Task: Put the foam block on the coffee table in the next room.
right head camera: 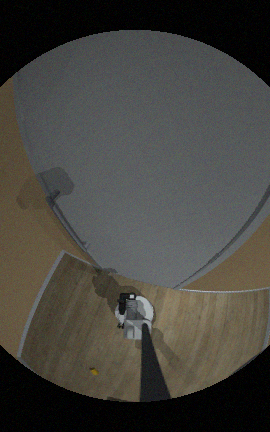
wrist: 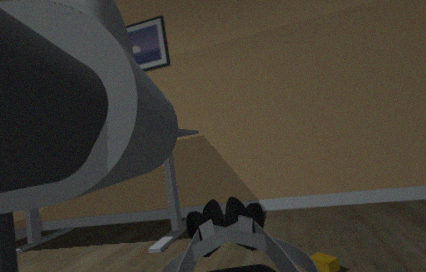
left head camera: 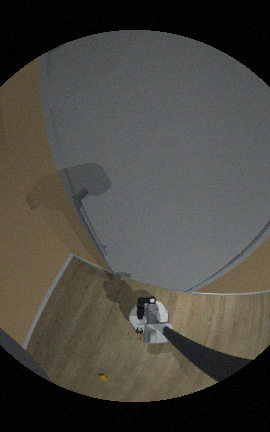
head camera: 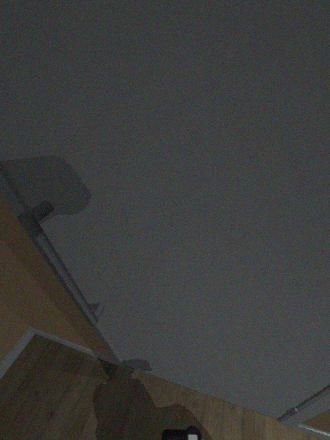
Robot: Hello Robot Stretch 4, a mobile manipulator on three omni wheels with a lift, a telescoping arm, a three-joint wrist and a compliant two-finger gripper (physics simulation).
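Frame: origin at the robot's base, x ahead, y left, z up, level; metres.
Seen in the pictures: gripper, fingertip midpoint: (right head camera: pixel 120 328) (wrist: pixel 224 215) (left head camera: pixel 138 333).
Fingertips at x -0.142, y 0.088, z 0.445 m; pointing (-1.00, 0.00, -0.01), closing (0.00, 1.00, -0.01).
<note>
Offsets run from my fingertips to a thing's top centre. "pt": to the spot under its first point.
A yellow block {dx -0.876, dy +0.373, dz -0.428 m} (left head camera: pixel 103 377) (right head camera: pixel 94 371) (wrist: pixel 325 262), which looks like the foam block, lies on the wooden floor. It is low at the left of the side head views and at the lower right edge of the wrist view, apart from the gripper. My gripper (left head camera: pixel 139 330) (right head camera: pixel 121 326) (wrist: pixel 224 215) is shut, its dark fingertips close together with no object visible between them. The coffee table does not show in these views.
A large grey door (head camera: pixel 200 200) (left head camera: pixel 160 150) (right head camera: pixel 150 150) fills much of the head views, with a long handle (head camera: pixel 68 272) (left head camera: pixel 92 225) (right head camera: pixel 68 223) at its left. Brown walls flank it. The wrist view shows a light table leg {pt dx -1.655, dy -0.328, dz -0.205 m} (wrist: pixel 172 195) and a framed picture (wrist: pixel 150 46).
</note>
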